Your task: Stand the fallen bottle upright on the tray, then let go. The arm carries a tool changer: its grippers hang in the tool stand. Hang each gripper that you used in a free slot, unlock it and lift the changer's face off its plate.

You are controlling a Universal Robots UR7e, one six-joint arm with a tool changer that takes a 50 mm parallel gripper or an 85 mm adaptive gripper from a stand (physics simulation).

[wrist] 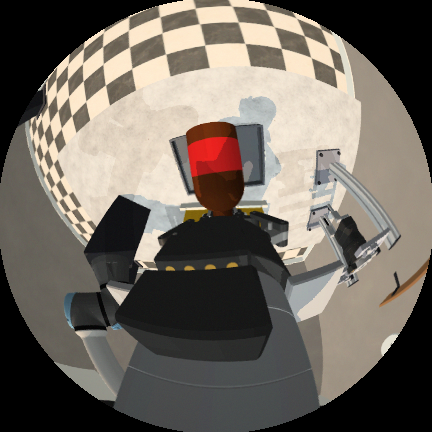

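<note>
The brown bottle with a red label is in the middle of the wrist view. Its neck is at the gripper, and its base points away from the gripper, toward the top of the view. My gripper is shut on the bottle's neck; its dark body hides most of the fingertips. The grey tray shows behind the bottle, which covers its middle. I cannot tell the gap between bottle and tray. The tool stand is at the right, with a dark gripper unit hanging at it.
Part of a yellow crate shows beyond the gripper, below the tray in the view. A black block and a grey and blue arm link are at the left. A chequered strip crosses the top.
</note>
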